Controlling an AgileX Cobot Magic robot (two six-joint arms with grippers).
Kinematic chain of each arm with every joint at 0, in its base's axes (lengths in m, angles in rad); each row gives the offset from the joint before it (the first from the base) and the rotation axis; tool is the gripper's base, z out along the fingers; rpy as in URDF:
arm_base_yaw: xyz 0 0 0.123 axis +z
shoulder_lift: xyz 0 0 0 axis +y
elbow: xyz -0.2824 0 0.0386 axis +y
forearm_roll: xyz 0.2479 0 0.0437 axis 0.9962 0 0.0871
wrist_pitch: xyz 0 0 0 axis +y
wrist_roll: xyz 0.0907 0 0.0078 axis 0.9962 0 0.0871
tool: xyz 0 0 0 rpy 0 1.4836 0
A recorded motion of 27 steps. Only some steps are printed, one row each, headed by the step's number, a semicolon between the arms.
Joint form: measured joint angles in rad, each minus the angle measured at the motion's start. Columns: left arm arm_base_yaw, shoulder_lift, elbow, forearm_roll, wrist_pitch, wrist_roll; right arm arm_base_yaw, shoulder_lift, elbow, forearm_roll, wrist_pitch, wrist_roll.
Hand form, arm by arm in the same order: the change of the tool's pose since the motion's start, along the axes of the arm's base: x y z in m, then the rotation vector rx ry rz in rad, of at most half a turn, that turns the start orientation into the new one. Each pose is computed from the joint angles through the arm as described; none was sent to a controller.
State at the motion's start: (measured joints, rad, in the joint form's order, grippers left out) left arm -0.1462 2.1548 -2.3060 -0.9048 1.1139 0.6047; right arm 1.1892 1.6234 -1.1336 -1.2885 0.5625 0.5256
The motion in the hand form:
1: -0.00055 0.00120 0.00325 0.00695 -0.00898 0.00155; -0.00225 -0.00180 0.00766 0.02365 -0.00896 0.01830
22: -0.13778 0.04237 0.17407 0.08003 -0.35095 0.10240; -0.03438 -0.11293 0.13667 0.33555 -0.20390 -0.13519
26: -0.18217 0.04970 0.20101 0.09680 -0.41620 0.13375; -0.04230 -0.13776 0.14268 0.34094 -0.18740 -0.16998
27: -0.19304 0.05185 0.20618 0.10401 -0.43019 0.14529; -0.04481 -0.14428 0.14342 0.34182 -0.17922 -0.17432
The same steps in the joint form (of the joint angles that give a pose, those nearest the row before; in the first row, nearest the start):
1: 0.0017 0.0002 -0.0146 0.0098 0.0057 -0.0042; 0.0006 -0.0213 0.0007 -0.0063 -0.0172 0.0000
22: 0.0422 -0.3541 -0.1774 0.1924 0.1378 -0.1455; 0.0052 -0.4655 0.0124 -0.0104 0.1608 -0.0363
26: 0.0423 -0.4665 -0.1551 0.2367 0.1541 -0.1679; 0.0052 -0.5459 0.0346 0.0584 0.2088 -0.1015
27: 0.0422 -0.4967 -0.1427 0.2520 0.1560 -0.1726; 0.0052 -0.5686 0.0424 0.0811 0.2179 -0.1216

